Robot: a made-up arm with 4 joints.
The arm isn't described. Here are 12 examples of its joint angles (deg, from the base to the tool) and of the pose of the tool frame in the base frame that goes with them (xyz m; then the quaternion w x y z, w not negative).
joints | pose
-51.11 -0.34 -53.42 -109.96 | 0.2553 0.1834 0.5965 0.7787 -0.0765 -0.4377 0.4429
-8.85 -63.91 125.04 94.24 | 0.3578 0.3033 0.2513 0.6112 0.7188 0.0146 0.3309
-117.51 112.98 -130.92 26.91 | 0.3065 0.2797 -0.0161 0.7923 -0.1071 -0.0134 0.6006
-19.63 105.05 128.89 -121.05 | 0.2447 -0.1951 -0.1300 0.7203 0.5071 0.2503 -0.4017
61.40 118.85 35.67 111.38 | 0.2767 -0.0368 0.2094 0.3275 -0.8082 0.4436 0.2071
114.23 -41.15 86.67 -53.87 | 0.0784 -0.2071 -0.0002 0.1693 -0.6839 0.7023 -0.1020
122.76 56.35 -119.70 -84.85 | 0.0348 0.1651 -0.1886 0.5021 0.7980 0.3325 0.0233
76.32 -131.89 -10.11 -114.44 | -0.4251 0.4622 0.3995 0.0420 -0.3310 -0.4118 -0.8480
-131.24 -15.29 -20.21 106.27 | 0.0381 -0.1879 0.2806 0.4899 0.1981 -0.8442 0.0903
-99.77 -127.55 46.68 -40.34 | 0.2557 0.2715 0.3649 0.5286 -0.7145 -0.1076 -0.4455
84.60 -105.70 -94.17 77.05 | -0.3840 0.1663 -0.0545 0.4487 0.4653 0.5554 -0.5232
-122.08 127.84 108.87 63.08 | 0.1211 0.0298 0.2304 0.7414 -0.5685 -0.2225 -0.2786
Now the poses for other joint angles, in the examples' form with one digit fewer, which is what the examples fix.
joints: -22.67 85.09 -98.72 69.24
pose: 0.492 0.138 0.339 0.702 -0.688 -0.012 0.184
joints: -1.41 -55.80 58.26 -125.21
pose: -0.414 0.194 0.265 0.163 -0.172 -0.788 -0.568
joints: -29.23 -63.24 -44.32 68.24
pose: -0.129 -0.124 0.324 0.371 -0.141 0.723 -0.565
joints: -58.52 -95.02 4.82 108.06
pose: -0.203 0.274 0.138 0.110 0.334 0.667 -0.657
